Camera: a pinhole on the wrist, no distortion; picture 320 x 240 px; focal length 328.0 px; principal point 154.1 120.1 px. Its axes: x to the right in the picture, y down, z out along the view. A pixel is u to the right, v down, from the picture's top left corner.
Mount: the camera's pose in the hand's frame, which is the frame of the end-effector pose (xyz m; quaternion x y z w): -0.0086 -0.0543 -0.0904 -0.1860 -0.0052 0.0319 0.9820
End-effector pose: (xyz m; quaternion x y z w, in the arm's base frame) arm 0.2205 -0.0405 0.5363 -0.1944 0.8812 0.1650 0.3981
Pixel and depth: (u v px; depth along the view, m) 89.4 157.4 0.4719
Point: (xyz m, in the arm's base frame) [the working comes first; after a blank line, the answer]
In the camera's frame: -0.0931 0.0537 0.4719

0.4237 0.2713 0.4395
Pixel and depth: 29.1 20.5 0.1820
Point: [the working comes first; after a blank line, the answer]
In the camera's frame: -0.0694 -0.0553 0.1820

0.3522 -0.0177 0.5280
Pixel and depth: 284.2 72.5 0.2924
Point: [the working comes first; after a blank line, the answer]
In the camera's frame: 0.1160 -0.0424 0.2924

0.2737 0.0433 0.3361
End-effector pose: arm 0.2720 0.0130 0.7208 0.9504 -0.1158 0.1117 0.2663
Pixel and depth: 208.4 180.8 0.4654
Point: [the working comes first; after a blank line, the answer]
In the camera's frame: 0.0770 0.0861 0.4654

0.3129 -0.3277 0.5723
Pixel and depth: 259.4 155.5 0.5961
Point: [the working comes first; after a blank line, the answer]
In the camera's frame: 0.1914 0.0643 0.5961

0.4293 -0.4436 0.5120
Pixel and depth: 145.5 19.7 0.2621
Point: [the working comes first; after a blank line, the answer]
In the camera's frame: -0.0069 -0.0802 0.2621

0.2934 -0.0537 0.5478
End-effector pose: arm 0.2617 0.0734 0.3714 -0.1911 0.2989 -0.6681 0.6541
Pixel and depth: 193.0 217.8 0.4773
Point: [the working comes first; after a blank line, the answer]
In the camera's frame: 0.0566 0.1422 0.4773

0.6489 0.0087 0.4273
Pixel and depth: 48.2 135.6 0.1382
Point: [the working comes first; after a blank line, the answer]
In the camera's frame: -0.0446 0.0065 0.1382

0.2884 0.1239 0.4064
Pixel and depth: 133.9 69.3 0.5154
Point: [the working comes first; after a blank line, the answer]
In the camera's frame: -0.0317 -0.0798 0.5154

0.5793 0.0591 0.6535
